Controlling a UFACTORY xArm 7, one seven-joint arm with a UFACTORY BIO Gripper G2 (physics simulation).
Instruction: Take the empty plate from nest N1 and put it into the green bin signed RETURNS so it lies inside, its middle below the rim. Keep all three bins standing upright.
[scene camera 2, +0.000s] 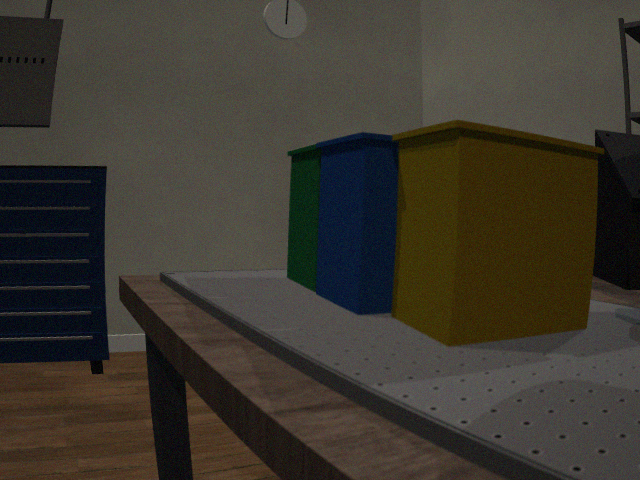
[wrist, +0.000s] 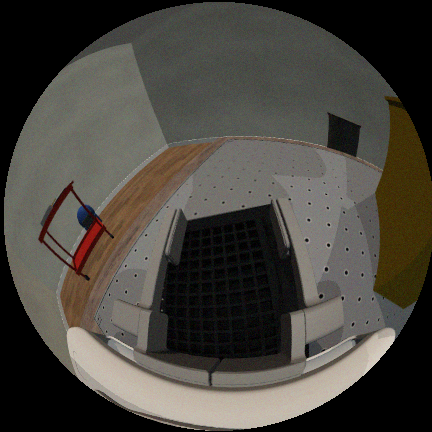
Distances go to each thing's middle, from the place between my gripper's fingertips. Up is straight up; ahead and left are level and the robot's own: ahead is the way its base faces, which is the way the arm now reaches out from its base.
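Counted from my hand: black plate (wrist: 222, 300), 60 mm behind, 20 mm to the right, 10 mm below; yellow bin (scene camera 2: 496, 228), 250 mm to the right, 60 mm above, 30 mm ahead; green bin (scene camera 2: 306, 162), 520 mm to the right, 60 mm above, 10 mm behind; blue bin (scene camera 2: 358, 199), 400 mm to the right, 60 mm above, 20 mm ahead.
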